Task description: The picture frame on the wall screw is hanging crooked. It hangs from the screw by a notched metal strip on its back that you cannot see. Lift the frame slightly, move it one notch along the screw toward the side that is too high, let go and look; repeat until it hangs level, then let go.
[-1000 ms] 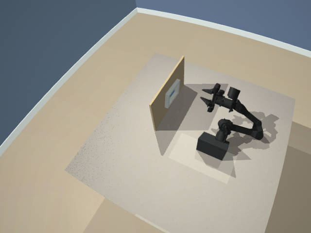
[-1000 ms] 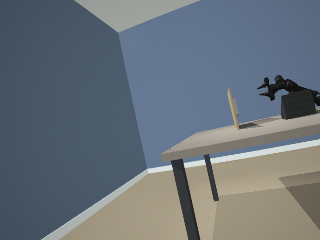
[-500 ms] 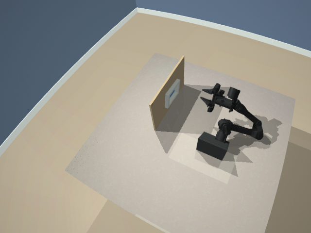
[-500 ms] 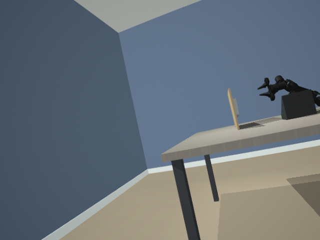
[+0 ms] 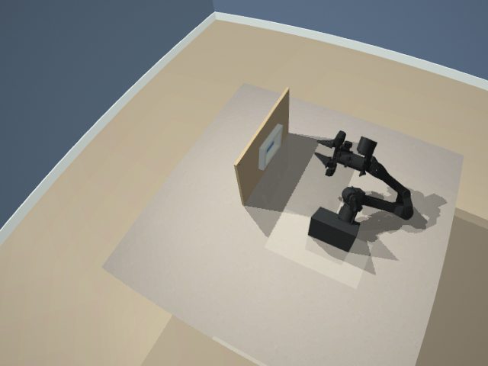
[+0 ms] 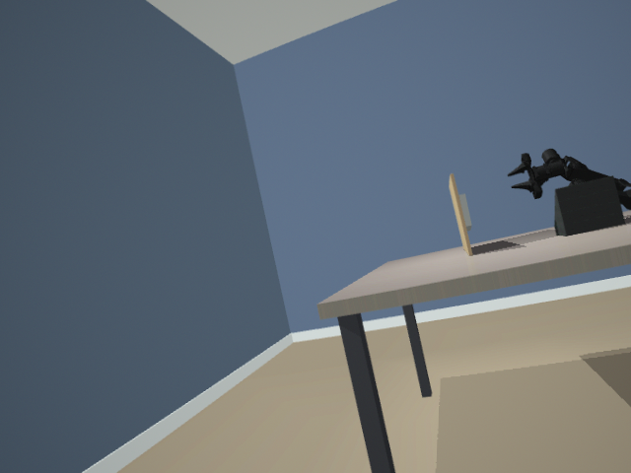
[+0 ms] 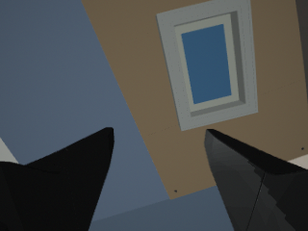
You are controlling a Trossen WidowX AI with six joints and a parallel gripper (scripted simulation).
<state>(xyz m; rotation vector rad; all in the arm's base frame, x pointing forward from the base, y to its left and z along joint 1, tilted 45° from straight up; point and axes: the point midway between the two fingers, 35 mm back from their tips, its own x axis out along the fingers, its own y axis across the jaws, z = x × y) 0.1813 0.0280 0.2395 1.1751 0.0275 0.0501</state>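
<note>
The picture frame lies 21 cm ahead of my gripper tip, 3 cm to the left of it and 9 cm below it. The rest, counted from my gripper tip: board (22 cm ahead, 3 cm to the left, 9 cm below).
</note>
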